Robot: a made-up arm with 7 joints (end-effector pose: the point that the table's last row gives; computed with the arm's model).
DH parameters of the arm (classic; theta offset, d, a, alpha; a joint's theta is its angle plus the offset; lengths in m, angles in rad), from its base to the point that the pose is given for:
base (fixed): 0 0.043 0 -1.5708
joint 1: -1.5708 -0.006 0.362 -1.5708
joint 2: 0 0.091 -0.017 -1.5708
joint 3: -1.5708 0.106 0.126 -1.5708
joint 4: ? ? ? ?
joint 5: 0 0.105 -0.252 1.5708
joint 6: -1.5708 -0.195 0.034 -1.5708
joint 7: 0 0.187 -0.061 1.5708
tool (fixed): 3.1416 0.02 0 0
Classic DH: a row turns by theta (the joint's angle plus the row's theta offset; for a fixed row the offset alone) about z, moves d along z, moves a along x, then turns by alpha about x.
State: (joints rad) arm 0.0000 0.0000 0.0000 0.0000 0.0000 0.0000 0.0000
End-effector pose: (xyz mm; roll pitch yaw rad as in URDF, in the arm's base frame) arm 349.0 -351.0 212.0 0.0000 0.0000 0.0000
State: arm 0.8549 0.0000 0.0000 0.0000 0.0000 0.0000 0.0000
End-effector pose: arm 356.6 -351.0 -109.4 0.0000 0.8549 0.0000
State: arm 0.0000 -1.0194 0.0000 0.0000 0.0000 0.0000 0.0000
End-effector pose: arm 349.0 -351.1 597.8 -1.0194 0.0000 0.0000
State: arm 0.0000 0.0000 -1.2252 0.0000 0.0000 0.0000 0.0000
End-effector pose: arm 12.8 -351.0 85.6 0.0000 1.2252 0.0000
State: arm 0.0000 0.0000 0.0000 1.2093 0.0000 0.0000 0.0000
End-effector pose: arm 487.2 -73.1 212.0 0.0000 0.0000 1.2093
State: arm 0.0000 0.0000 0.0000 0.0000 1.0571 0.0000 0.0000
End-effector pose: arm 349.0 -231.6 357.6 1.0571 0.0000 0.0000
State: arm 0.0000 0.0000 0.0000 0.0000 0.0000 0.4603 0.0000
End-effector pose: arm 429.3 -319.5 212.0 0.0000 0.0000 0.4603
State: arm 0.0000 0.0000 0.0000 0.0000 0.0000 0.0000 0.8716
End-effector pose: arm 311.9 -351.0 251.6 0.0000 -0.8716 0.0000
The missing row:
joint 4: -1.5708 -0.001 0.304 -1.5708
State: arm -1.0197 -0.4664 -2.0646 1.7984 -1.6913 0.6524 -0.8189
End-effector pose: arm 26.3 -12.3 -293.7 -1.1207 1.0211 1.0271
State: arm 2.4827 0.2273 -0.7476 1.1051 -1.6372 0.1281 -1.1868
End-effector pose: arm -557.7 -115.5 -142.5 1.5998 -0.0762 3.0737
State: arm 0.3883 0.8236 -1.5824 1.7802 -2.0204 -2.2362 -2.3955
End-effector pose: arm -240.7 635.2 -50.0 2.5752 -0.0418 1.8089
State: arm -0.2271 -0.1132 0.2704 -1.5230 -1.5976 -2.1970 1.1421
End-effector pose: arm -92.0 -154.9 -74.3 2.1347 -0.7364 0.4869
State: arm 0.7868 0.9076 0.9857 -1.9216 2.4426 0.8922 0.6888
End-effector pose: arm -78.1 -50.9 265.4 2.1296 0.1423 2.4997
